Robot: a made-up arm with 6 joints. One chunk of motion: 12 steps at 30 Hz.
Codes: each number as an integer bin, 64 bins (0 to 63) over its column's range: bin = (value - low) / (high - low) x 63, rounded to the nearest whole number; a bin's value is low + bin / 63 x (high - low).
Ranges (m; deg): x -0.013..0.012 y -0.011..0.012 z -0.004..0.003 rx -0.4..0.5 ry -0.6..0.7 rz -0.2..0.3
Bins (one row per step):
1: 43 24 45 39 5 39
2: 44 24 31 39 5 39
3: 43 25 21 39 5 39
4: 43 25 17 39 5 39
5: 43 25 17 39 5 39
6: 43 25 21 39 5 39
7: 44 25 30 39 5 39
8: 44 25 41 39 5 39
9: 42 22 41 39 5 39
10: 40 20 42 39 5 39
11: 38 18 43 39 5 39
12: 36 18 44 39 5 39
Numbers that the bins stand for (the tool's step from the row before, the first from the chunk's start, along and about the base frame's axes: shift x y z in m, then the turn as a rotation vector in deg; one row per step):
1: 0.00406 -0.00224 0.00100 0.157 -0.497 0.110
2: 0.00446 -0.00224 -0.00056 0.157 -0.497 0.110
3: 0.00406 -0.00187 -0.00167 0.157 -0.497 0.110
4: 0.00406 -0.00187 -0.00211 0.157 -0.497 0.110
5: 0.00406 -0.00187 -0.00211 0.157 -0.497 0.110
6: 0.00406 -0.00187 -0.00167 0.157 -0.497 0.110
7: 0.00446 -0.00187 -0.00067 0.157 -0.497 0.110
8: 0.00446 -0.00187 0.00056 0.157 -0.497 0.110
9: 0.00367 -0.00297 0.00056 0.157 -0.497 0.110
10: 0.00287 -0.00370 0.00067 0.157 -0.497 0.110
11: 0.00208 -0.00443 0.00078 0.157 -0.497 0.110
12: 0.00129 -0.00443 0.00089 0.157 -0.497 0.110

